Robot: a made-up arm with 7 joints. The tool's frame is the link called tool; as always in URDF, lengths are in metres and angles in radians. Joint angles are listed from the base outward.
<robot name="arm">
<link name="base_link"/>
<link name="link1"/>
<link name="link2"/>
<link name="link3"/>
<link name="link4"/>
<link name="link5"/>
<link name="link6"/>
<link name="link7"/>
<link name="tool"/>
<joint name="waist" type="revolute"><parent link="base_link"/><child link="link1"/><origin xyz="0 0.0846 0" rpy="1.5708 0 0"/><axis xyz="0 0 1"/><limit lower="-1.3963" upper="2"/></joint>
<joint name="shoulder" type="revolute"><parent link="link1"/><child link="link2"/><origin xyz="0 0 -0.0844" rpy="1.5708 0 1.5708"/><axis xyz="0 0 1"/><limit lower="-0.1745" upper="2"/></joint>
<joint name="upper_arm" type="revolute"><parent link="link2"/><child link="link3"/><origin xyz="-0.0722 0 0" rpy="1.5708 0 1.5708"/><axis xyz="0 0 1"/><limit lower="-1.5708" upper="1.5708"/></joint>
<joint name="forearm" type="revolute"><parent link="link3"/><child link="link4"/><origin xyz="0 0 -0.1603" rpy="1.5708 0 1.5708"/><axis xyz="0 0 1"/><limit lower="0" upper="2.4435"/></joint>
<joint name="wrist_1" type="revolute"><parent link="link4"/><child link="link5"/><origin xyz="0 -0.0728 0" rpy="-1.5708 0 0"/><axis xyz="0 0 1"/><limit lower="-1.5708" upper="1.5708"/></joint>
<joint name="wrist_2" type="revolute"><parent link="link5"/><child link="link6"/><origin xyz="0 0 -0.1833" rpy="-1.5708 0 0"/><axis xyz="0 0 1"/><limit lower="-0.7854" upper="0.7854"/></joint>
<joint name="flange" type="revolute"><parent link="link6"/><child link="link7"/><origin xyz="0 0 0" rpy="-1.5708 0 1.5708"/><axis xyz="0 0 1"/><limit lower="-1.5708" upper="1.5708"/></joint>
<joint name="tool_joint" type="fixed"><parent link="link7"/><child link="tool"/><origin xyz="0 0 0" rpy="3.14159 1.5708 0"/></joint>
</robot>
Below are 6 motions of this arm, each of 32 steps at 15 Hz.
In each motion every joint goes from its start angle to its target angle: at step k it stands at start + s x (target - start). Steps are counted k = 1, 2, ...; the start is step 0. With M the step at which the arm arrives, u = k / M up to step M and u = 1 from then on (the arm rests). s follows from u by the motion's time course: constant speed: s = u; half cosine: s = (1 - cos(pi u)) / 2; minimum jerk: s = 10 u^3 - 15 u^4 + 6 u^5.
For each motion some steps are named. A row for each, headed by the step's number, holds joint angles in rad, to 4 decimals.
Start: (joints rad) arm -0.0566 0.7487 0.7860 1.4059 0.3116 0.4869 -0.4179
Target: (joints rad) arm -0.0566 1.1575 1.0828 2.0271 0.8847 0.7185 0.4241
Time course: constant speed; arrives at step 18
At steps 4, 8, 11, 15, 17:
4: -0.0566 0.8395 0.8520 1.5439 0.4390 0.5384 -0.2308
8: -0.0566 0.9304 0.9179 1.6820 0.5663 0.5898 -0.0437
11: -0.0566 0.9985 0.9674 1.7855 0.6618 0.6284 0.0967
15: -0.0566 1.0894 1.0333 1.9236 0.7892 0.6799 0.2838
17: -0.0566 1.1348 1.0663 1.9926 0.8529 0.7056 0.3773

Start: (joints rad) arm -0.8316 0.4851 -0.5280 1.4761 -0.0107 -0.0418 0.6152
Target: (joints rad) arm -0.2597 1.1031 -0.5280 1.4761 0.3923 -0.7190 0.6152
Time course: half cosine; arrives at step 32
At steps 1, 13, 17, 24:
1: -0.8302 0.4866 -0.5280 1.4761 -0.0097 -0.0434 0.6152
13: -0.6287 0.7044 -0.5280 1.4761 0.1323 -0.2821 0.6152
17: -0.5176 0.8244 -0.5280 1.4761 0.2106 -0.4136 0.6152
24: -0.3435 1.0126 -0.5280 1.4761 0.3333 -0.6198 0.6152

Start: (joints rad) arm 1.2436 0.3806 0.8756 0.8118 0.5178 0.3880 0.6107
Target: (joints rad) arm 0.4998 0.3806 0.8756 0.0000 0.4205 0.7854 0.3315
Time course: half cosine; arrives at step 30
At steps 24, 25, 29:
24: 0.5708 0.3806 0.8756 0.0775 0.4298 0.7475 0.3582
25: 0.5496 0.3806 0.8756 0.0544 0.4270 0.7588 0.3502
29: 0.5018 0.3806 0.8756 0.0022 0.4208 0.7843 0.3323

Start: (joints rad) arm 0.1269 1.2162 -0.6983 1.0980 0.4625 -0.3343 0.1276
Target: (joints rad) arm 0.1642 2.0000 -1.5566 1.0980 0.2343 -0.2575 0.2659
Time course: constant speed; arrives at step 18
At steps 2, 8, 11, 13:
2: 0.1310 1.3033 -0.7937 1.0980 0.4371 -0.3258 0.1430
8: 0.1435 1.5646 -1.0798 1.0980 0.3611 -0.3002 0.1891
11: 0.1497 1.6952 -1.2228 1.0980 0.3230 -0.2874 0.2121
13: 0.1538 1.7823 -1.3182 1.0980 0.2977 -0.2788 0.2275

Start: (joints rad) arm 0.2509 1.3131 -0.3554 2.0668 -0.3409 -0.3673 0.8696
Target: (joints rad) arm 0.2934 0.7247 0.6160 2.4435 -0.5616 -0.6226 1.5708
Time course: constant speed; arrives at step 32
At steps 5, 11, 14, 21, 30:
5: 0.2575 1.2212 -0.2036 2.1257 -0.3754 -0.4072 0.9792
11: 0.2655 1.1108 -0.0215 2.1963 -0.4168 -0.4551 1.1106
14: 0.2695 1.0557 0.0696 2.2316 -0.4375 -0.4790 1.1764
21: 0.2788 0.9270 0.2821 2.3140 -0.4857 -0.5348 1.3298
30: 0.2907 0.7615 0.5553 2.4200 -0.5478 -0.6066 1.5270

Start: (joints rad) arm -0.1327 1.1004 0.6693 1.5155 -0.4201 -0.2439 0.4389
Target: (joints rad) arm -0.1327 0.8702 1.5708 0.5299 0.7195 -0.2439 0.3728
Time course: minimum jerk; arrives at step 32
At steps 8, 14, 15, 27, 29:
8: -0.1327 1.0766 0.7626 1.4135 -0.3021 -0.2439 0.4321
14: -0.1327 1.0120 1.0155 1.1370 0.0175 -0.2439 0.4135
15: -0.1327 0.9988 1.0674 1.0803 0.0831 -0.2439 0.4097
27: -0.1327 0.8771 1.5440 0.5592 0.6856 -0.2439 0.3748
29: -0.1327 0.8718 1.5644 0.5369 0.7114 -0.2439 0.3733

